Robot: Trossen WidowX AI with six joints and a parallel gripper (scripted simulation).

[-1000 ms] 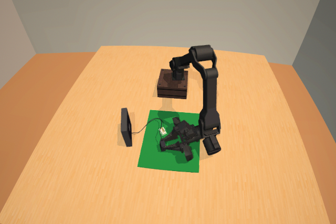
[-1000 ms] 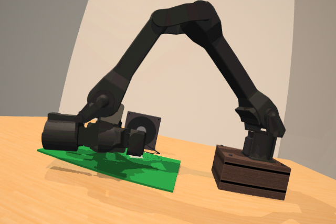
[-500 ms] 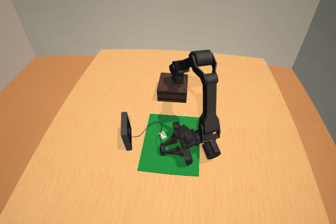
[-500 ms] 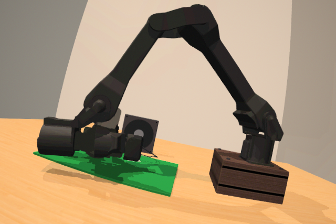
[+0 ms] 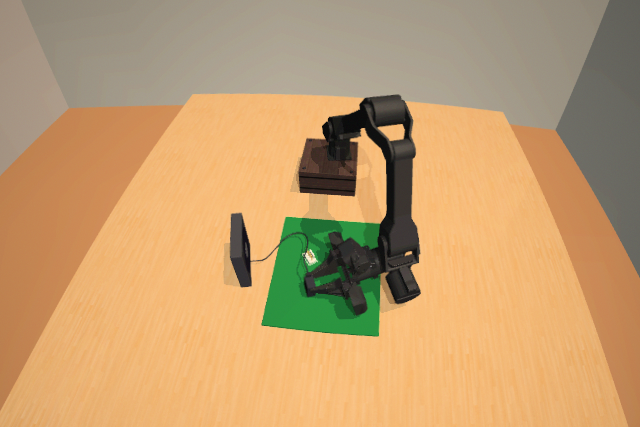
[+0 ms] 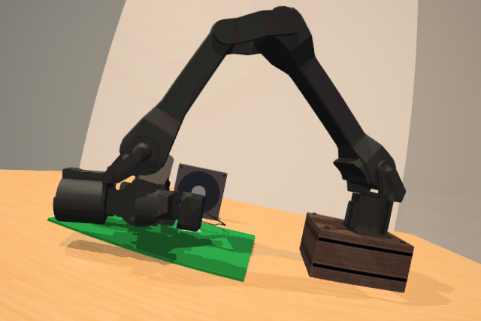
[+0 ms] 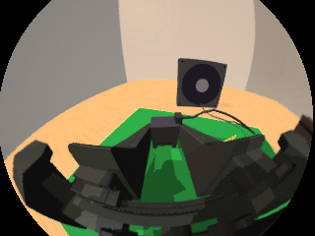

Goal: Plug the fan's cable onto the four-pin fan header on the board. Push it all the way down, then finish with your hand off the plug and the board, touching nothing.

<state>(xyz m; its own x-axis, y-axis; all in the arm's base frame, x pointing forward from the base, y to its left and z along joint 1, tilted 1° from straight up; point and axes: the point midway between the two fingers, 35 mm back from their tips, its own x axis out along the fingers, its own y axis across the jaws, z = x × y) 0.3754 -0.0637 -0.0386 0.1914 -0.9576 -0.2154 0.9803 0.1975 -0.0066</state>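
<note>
Right now the dark plug is 1 cm below my gripper tip. The rest, counted from my gripper tip: green board 5 cm below, 5 cm behind, 4 cm to the left; black fan 13 cm to the right, 8 cm behind, 3 cm above.
</note>
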